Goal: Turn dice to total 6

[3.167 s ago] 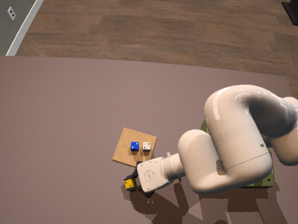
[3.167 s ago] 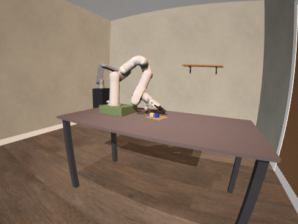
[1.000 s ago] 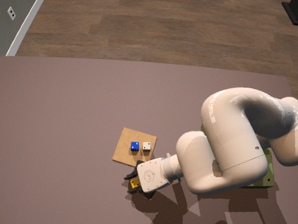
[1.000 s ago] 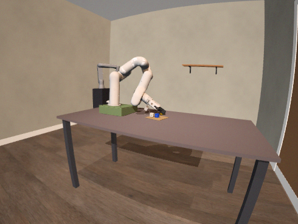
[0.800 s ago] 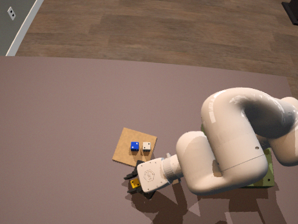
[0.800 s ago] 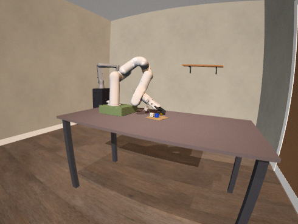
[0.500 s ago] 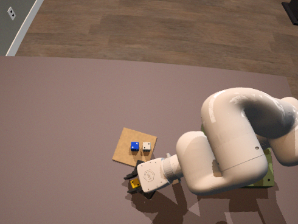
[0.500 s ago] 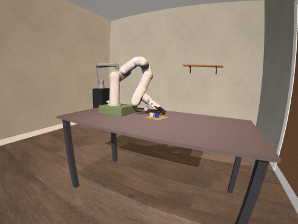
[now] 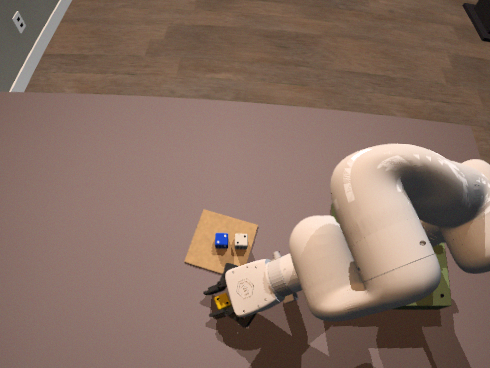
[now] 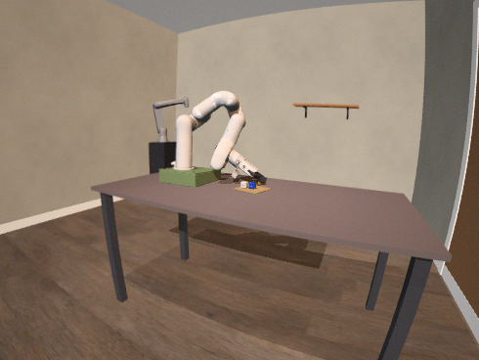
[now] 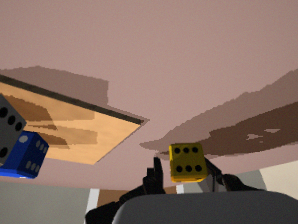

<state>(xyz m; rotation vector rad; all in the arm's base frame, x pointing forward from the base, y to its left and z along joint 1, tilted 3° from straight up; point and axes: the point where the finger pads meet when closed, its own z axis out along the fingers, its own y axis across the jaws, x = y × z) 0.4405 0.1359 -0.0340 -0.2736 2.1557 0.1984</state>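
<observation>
Right now the yellow die is 1 cm below my hand and 1 cm behind it. Round my hand: blue die 14 cm to the right, 1 cm below, 1 cm behind; tan mat 14 cm to the right, 2 cm below, 1 cm behind; white die 14 cm to the right, 5 cm behind, 1 cm below.
</observation>
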